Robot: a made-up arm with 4 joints.
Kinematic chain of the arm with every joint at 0, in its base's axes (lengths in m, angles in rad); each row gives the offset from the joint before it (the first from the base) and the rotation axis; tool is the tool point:
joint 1: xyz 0 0 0.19 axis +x
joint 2: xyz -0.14 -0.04 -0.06 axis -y
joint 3: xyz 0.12 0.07 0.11 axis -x
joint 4: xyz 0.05 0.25 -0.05 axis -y
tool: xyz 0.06 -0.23 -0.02
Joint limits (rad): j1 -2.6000..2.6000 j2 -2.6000..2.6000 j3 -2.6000..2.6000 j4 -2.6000..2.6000
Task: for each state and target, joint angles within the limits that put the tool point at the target. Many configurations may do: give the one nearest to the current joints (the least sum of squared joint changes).
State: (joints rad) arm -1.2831 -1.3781 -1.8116 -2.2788
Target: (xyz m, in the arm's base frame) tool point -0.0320 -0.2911 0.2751
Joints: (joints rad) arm -2.1860 -2.0434 -2.3093 -1.5244
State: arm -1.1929 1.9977 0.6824 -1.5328
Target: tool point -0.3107 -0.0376 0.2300
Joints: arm -0.7457 2.6000 1.0109 -1.1031
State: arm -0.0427 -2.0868 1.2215 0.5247
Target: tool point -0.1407 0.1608 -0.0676
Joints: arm 0.5249 -1.9092 1.1804 0.6472
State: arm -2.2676 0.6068 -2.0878 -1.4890
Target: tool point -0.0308 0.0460 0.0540
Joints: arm -2.0892 0.0372 -2.0141 -2.2925
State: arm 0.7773 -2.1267 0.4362 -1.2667
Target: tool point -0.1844 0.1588 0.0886
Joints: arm 0.9564 -1.9577 0.3963 -1.8263
